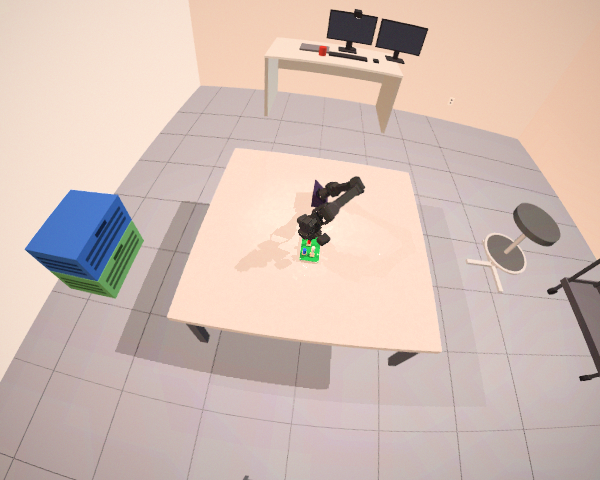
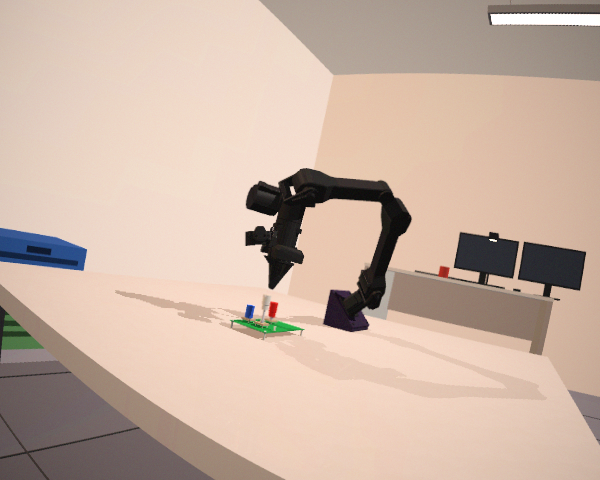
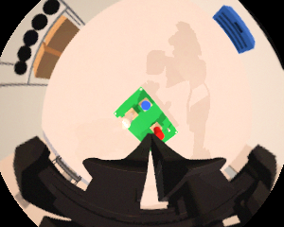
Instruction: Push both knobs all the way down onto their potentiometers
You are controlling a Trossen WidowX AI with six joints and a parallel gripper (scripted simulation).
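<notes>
The white knob is 4 cm ahead of my gripper tip, 2 cm to the left of it and 2 cm below it. The rest, counted from my gripper tip: red knob: 3 cm behind, 5 cm below.
</notes>
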